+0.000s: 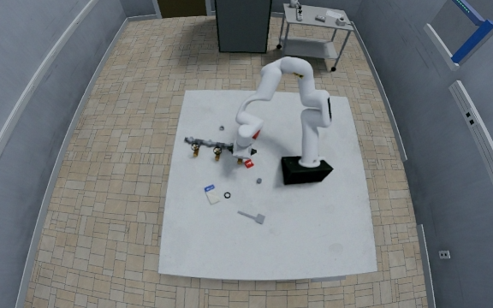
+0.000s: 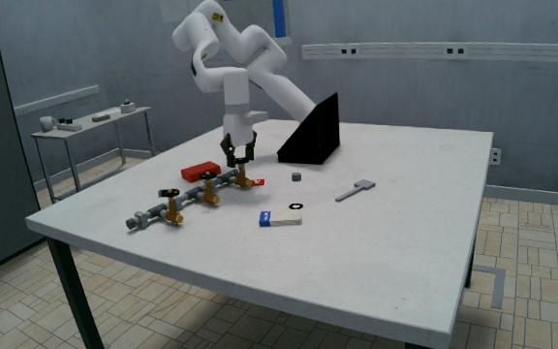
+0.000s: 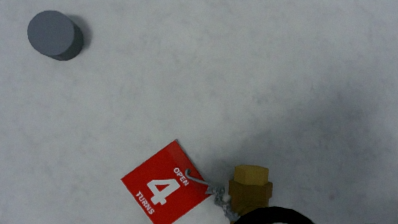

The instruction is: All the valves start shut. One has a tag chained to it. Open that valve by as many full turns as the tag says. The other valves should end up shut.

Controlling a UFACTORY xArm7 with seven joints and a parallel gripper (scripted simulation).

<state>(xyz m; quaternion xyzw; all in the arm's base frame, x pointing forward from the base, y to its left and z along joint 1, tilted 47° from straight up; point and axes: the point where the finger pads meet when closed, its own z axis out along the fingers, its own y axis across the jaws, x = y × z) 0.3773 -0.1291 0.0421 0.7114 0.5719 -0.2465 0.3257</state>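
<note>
Right now my hand is 90 mm above the red tag, 40 mm past it and 30 mm to the right of it. The rest, counted from my hand: white box: 200 mm to the left, 190 mm ahead, 90 mm below; red block: 210 mm to the right, 80 mm below, 80 mm behind; grey flat tool: 360 mm to the left, 90 mm below, 30 mm behind.
</note>
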